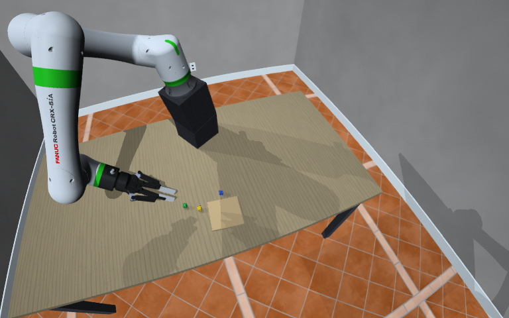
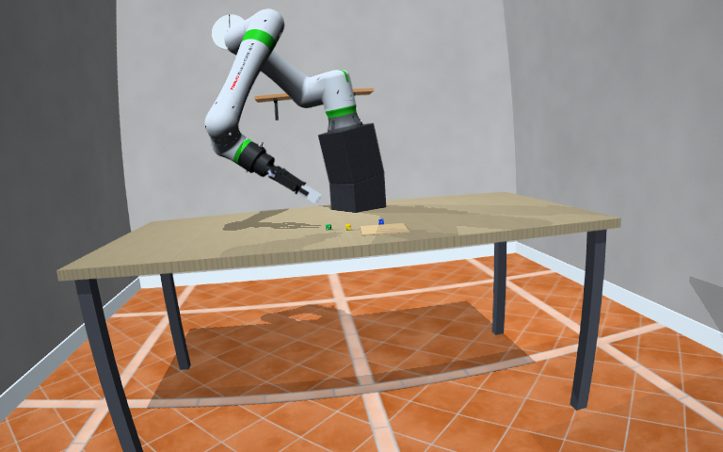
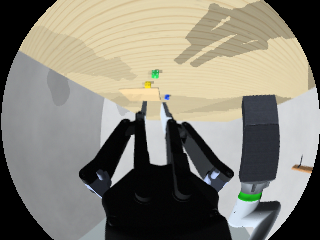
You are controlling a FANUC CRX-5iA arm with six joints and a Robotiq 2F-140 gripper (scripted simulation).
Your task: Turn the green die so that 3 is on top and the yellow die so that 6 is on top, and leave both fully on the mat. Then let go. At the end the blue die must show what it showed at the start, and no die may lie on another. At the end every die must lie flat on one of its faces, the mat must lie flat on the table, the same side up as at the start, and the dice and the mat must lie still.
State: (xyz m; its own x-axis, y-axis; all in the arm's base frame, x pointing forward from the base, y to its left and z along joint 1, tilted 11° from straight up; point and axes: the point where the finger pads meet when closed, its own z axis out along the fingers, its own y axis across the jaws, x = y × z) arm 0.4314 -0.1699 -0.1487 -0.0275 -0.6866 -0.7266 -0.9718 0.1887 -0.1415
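My gripper is now 10 mm short of the green die, 50 mm to the right of it and 110 mm above it. Round my hand: tan mat 90 mm ahead, 220 mm to the left, 120 mm below; blue die 10 mm behind, 230 mm to the left, 110 mm below; yellow die 40 mm ahead, 110 mm to the left, 110 mm below.
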